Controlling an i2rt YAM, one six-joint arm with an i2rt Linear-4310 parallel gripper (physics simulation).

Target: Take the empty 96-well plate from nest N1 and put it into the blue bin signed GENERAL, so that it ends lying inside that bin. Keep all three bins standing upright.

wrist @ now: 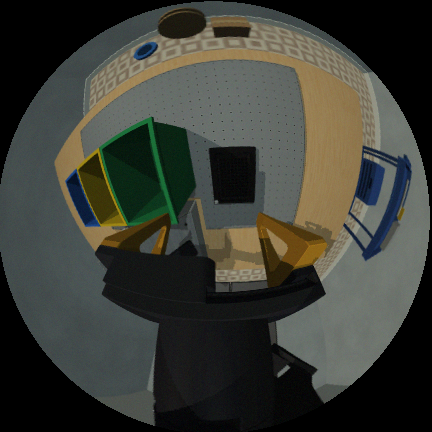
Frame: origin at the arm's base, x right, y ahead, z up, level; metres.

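Where they show: gripper, fingertip midpoint: (213,217).
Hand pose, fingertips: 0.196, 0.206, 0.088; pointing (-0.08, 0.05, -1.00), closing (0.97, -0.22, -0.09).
Note:
Each offset is from my fingertips to the top centre of the thing, as dx, dy, dz. "spot": to the spot under its first point. Level surfaces: height alone.
A dark 96-well plate @(+0.030, -0.024, -0.211) (233,176) with rows of wells sits in the black nest @(spot: -0.023, +0.002, -0.226) (212,170) on the grey perforated board; plate and nest are hard to tell apart, and no N1 label can be read. My gripper (213,217) is open and empty, high above the table, with its orange fingers wide apart below the plate in the view. The blue bin @(-0.397, +0.080, -0.058) (81,202) stands upright at the far left of the bin row, its opening partly visible; its sign does not show.
The yellow bin @(-0.266, +0.068, -0.058) (101,192) and the large green bin @(-0.135, +0.056, -0.058) (131,175) stand upright beside the blue bin, the green one nearest the nest. The perforated board @(dz -0.237) (250,100) lies on the wooden table @(dz -0.250) (330,125). A blue chair-like frame (395,205) stands beyond the right edge.

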